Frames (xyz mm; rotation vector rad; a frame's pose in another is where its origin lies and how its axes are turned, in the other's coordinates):
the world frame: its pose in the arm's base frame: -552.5 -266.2 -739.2 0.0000 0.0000 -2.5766
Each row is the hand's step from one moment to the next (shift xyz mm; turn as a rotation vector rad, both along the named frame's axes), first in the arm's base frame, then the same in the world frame.
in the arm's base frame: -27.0 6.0 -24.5 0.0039 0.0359 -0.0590
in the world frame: 19.6 -19.5 -24.5 -0.0225 -0.0282 -0.0590
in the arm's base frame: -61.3 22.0 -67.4 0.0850 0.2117 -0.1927
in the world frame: 40.0 -51.4 -67.4 -0.1851 -0.1333 -0.1927
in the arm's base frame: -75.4 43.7 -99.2 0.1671 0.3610 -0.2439
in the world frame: 40.3 -77.3 -99.2 -0.3344 -0.2154 -0.2439
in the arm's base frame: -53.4 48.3 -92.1 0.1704 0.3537 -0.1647
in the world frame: 19.2 -69.4 -92.1 -0.3333 -0.2075 -0.1647
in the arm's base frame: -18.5 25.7 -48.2 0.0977 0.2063 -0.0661
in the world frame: 1.9 -31.6 -48.2 -0.1930 -0.1219 -0.0661
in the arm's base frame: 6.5 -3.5 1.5 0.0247 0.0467 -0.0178
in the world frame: -3.6 6.4 1.5 -0.0459 -0.0262 -0.0178
